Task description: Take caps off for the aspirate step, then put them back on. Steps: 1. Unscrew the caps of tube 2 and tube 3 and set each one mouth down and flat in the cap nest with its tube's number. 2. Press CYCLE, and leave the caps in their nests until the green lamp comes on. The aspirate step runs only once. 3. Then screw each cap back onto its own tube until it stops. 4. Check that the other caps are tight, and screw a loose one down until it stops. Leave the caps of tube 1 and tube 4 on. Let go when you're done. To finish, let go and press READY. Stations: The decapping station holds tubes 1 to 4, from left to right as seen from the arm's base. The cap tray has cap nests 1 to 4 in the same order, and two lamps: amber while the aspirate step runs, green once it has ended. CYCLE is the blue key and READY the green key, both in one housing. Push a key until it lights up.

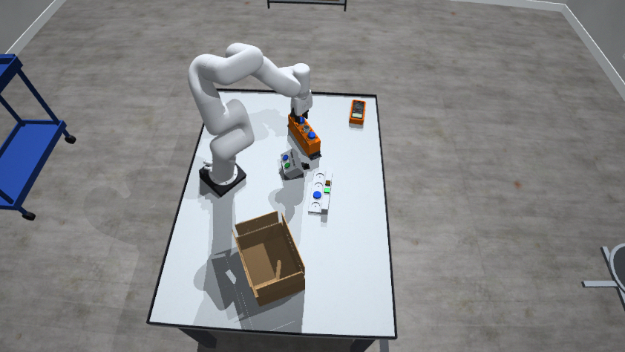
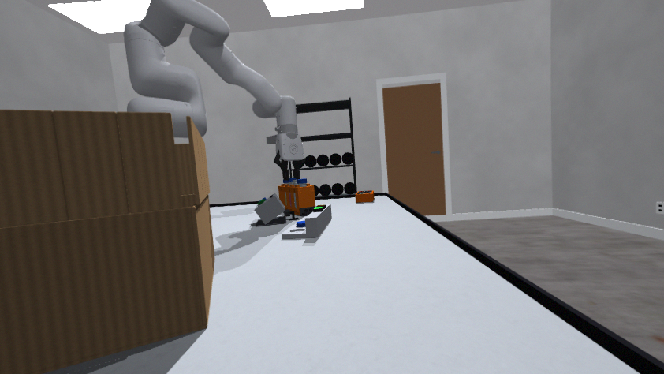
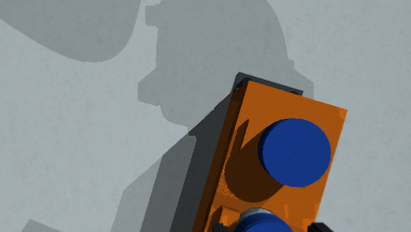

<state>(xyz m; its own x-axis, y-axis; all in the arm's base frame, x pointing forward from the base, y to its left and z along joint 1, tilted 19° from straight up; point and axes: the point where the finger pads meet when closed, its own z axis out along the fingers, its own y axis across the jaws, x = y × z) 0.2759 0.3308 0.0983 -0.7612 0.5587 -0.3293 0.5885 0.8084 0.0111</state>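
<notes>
Now: hand 20 mm above the blue cap. From my hand the other things lie so: green key 230 mm to the right, 70 mm below, 30 mm behind; blue key 190 mm to the right, 70 mm below, 50 mm behind; grey key housing 210 mm to the right, 90 mm below, 20 mm behind.
</notes>
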